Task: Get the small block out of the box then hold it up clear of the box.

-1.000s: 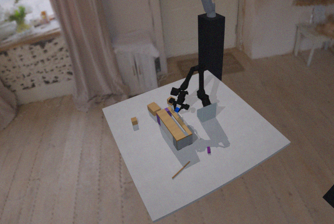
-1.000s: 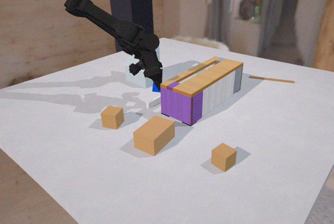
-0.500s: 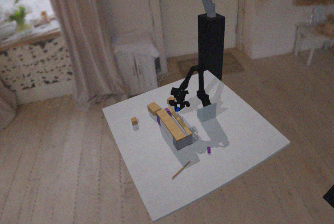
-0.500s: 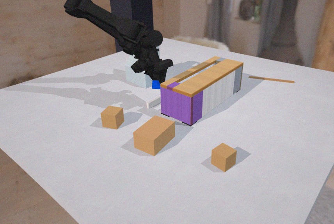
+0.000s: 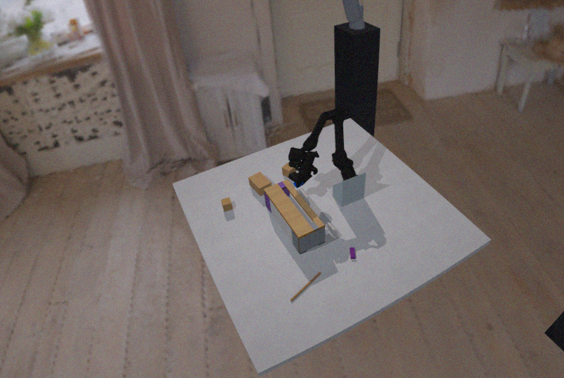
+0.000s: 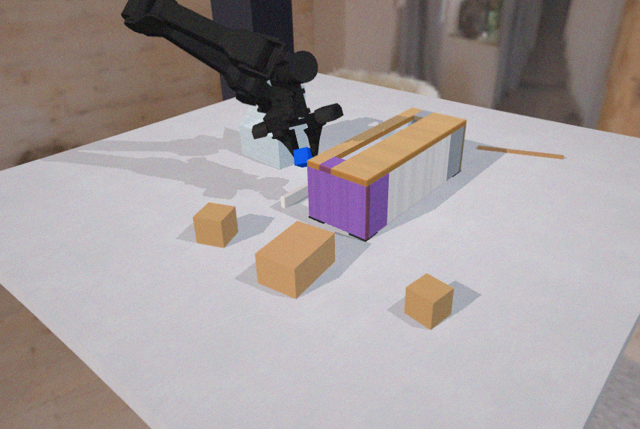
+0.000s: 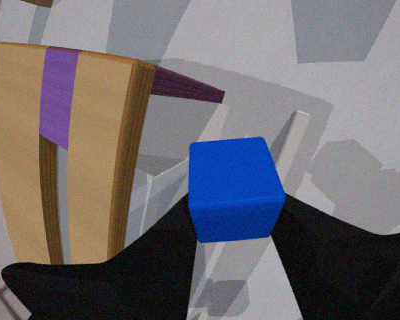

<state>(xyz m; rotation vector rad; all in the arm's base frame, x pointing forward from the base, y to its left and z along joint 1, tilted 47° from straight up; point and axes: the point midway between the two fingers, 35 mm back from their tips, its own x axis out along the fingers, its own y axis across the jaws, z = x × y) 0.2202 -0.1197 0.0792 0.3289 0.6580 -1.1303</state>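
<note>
My gripper tip is now 10 mm to the left of the small blue block and 10 mm below it. Round my gripper tip: wooden stick: 270 mm ahead, 500 mm to the left, 90 mm below; box: 80 mm ahead, 140 mm to the left, 30 mm below.
</note>
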